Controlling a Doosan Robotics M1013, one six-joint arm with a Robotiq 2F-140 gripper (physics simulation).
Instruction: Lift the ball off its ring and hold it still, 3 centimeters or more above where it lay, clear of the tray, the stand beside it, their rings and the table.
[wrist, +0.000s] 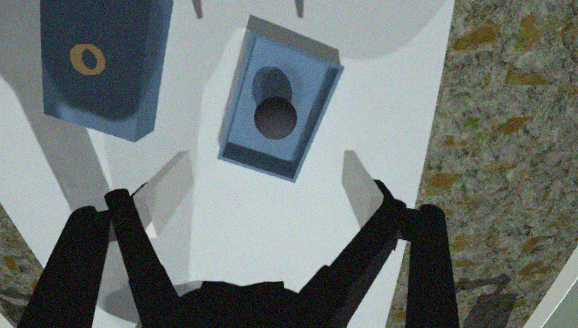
Labels:
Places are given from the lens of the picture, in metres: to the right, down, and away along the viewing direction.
gripper (266, 167): -0.02, 0.00, 0.21
nearly black ball (275, 118): -0.02, -0.06, 0.31
blue tray (271, 68): -0.03, -0.14, 0.35
dark blue flat-topped block (103, 72): -0.23, -0.12, 0.29
The marked spots on the dark blue flat-topped block and the nearly black ball are 0.23 m apart.

